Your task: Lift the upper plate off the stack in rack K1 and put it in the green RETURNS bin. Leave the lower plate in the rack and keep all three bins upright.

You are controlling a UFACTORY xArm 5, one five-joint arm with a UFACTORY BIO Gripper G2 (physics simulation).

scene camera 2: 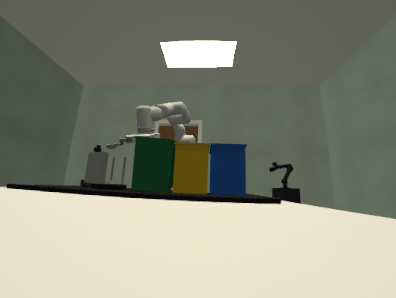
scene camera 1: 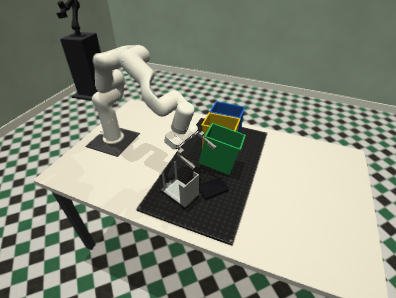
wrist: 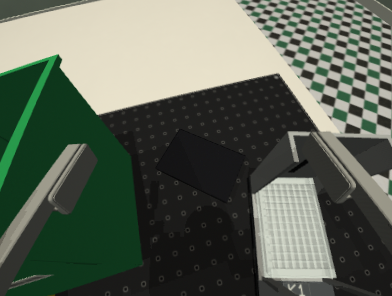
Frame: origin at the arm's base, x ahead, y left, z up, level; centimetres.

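Seen in the pictures: hand, tool point: (scene camera 2: 126,146) (scene camera 1: 201,155) (wrist: 198,171); arm's base, link origin: (scene camera 1: 113,137).
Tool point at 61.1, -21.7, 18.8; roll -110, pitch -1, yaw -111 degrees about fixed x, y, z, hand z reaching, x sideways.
Pixels of each thing's top centre, then the offset from my tool point to it, as dx, dy, dz. Level surfaces: height alone.
- Rack K1, top centre: (wrist: 373,228) (scene camera 1: 178,172) (scene camera 2: 110,155) -7.9, -10.0, -3.1
- clear-white gridded plate, top centre: (wrist: 293,222) (scene camera 1: 180,190) -7.0, -10.5, -14.8
- yellow bin, top centre: (scene camera 2: 193,148) (scene camera 1: 221,121) +3.6, +28.6, -0.2
- blue bin, top centre: (scene camera 2: 225,149) (scene camera 1: 227,109) +4.8, +41.9, -0.2
- flat black slab, top centre: (wrist: 200,161) (scene camera 2: 107,185) (scene camera 1: 213,187) +6.6, -3.0, -16.8
- perforated mat, surface height: dz -18.2
Rack K1 (scene camera 1: 190,191) (scene camera 2: 97,167) (wrist: 276,159) stands upright on the dark mat. A clear-white gridded plate (scene camera 1: 175,190) (wrist: 292,230) lies low inside it; I cannot tell whether a second plate is under it. The green bin (scene camera 1: 219,156) (scene camera 2: 152,165) (wrist: 107,225), yellow bin (scene camera 1: 225,121) (scene camera 2: 191,169) and blue bin (scene camera 1: 227,109) (scene camera 2: 228,170) stand upright in a row. My gripper (scene camera 1: 204,156) (wrist: 202,175) is open and empty, above the gap between the green bin and the rack. In the wrist view one finger overlaps the green bin, the other the rack's wall.
A flat black slab (scene camera 1: 214,188) (wrist: 200,165) lies on the perforated mat (scene camera 1: 254,150) (wrist: 225,105) between the rack and the green bin. The rack has a tall grey panel and thin posts. A second, dark arm (scene camera 1: 76,22) (scene camera 2: 286,175) stands on a far pedestal.
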